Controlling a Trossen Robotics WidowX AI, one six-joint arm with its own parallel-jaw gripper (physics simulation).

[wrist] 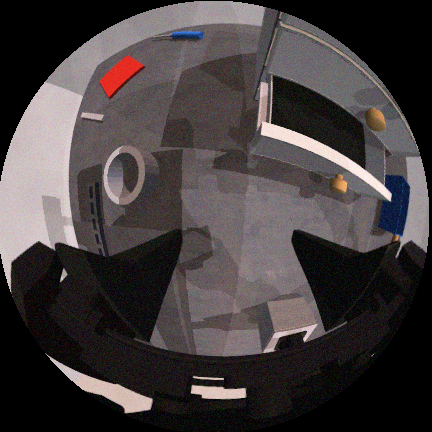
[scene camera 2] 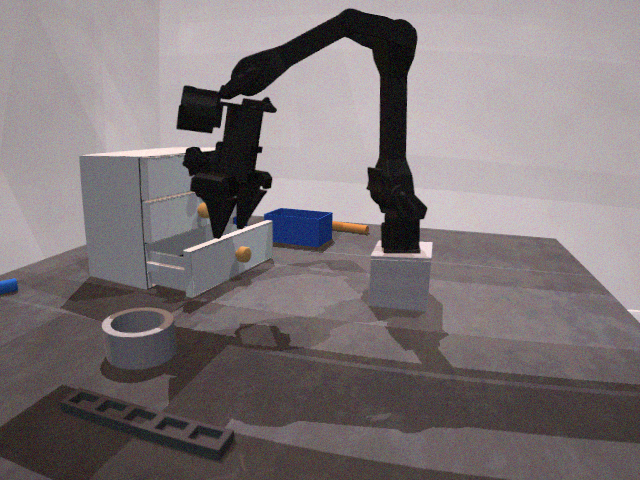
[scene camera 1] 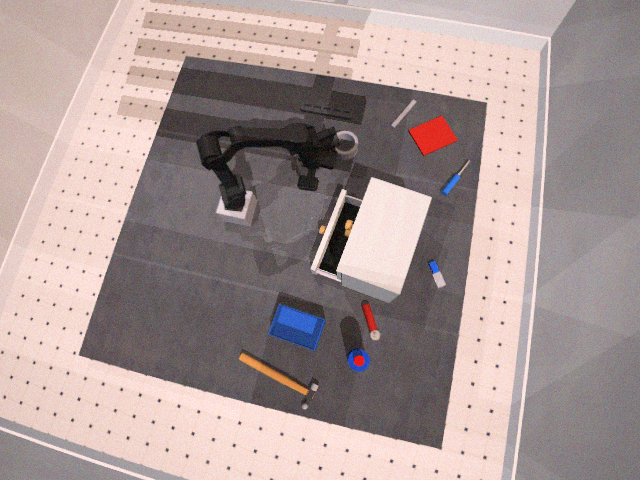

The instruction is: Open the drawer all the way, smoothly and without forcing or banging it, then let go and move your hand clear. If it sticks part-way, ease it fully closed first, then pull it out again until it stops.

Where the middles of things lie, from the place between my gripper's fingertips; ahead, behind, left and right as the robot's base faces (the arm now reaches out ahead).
Right now the dark slotted bar (scene camera 2: 202, 439) is 10 mm behind my hand, 330 mm to the left of it and 130 mm below it. From my hand the other things lie so: blue bin (scene camera 2: 291, 226): 10 mm behind, 520 mm to the right, 100 mm below; orange-handled hammer (scene camera 1: 245, 358): 60 mm behind, 710 mm to the right, 120 mm below; red block (scene camera 1: 435, 134): 410 mm ahead, 260 mm to the left, 130 mm below.
